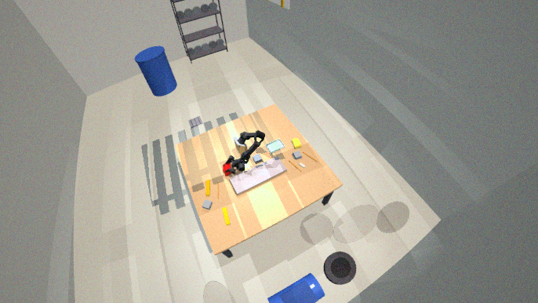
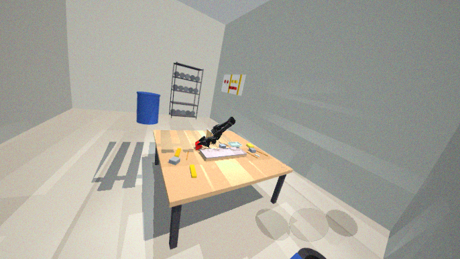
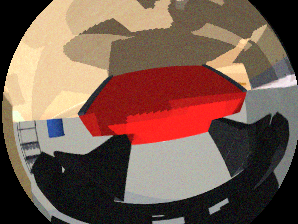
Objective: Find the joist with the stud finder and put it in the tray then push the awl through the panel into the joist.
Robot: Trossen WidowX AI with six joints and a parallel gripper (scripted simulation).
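My gripper tip is now 10 mm past the red stud finder, 10 mm to the right of it and 10 mm above it. The rest, counted from my gripper tip: yellow block: 140 mm ahead, 760 mm to the left, 50 mm below; then awl: 60 mm ahead, 150 mm to the left, 60 mm below; then light blue tray: 30 mm ahead, 560 mm to the left, 50 mm below.
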